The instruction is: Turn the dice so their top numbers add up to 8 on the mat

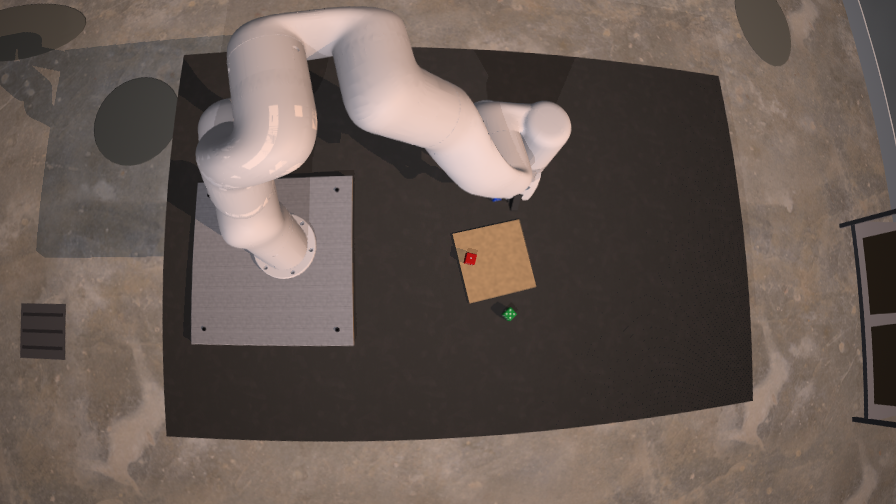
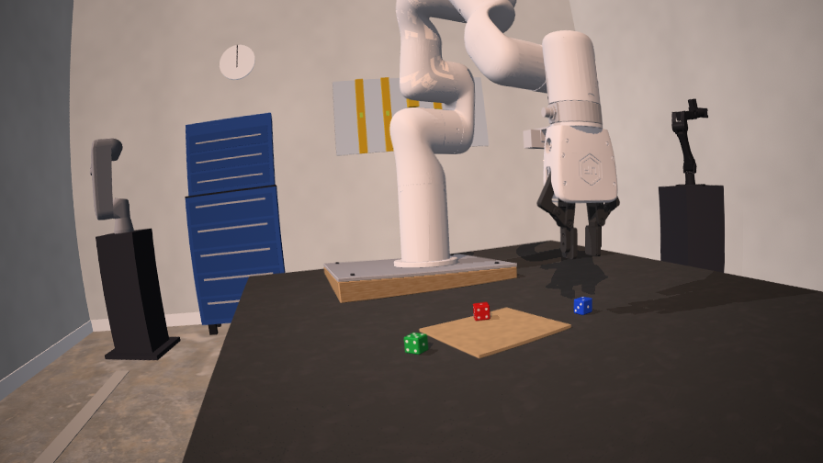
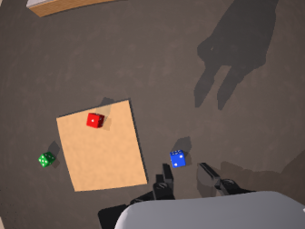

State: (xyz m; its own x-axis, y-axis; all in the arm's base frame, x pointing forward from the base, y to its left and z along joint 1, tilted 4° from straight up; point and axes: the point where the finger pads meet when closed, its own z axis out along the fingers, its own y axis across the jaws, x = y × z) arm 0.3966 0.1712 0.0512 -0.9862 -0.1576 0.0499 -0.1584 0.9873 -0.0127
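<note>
Right now the blue die is 90 mm below my hand. Round my hand: tan mat (20 mm ahead, 130 mm to the right, 100 mm below); then green die (60 mm ahead, 230 mm to the right, 90 mm below); then red die (30 mm behind, 140 mm to the right, 80 mm below).
</note>
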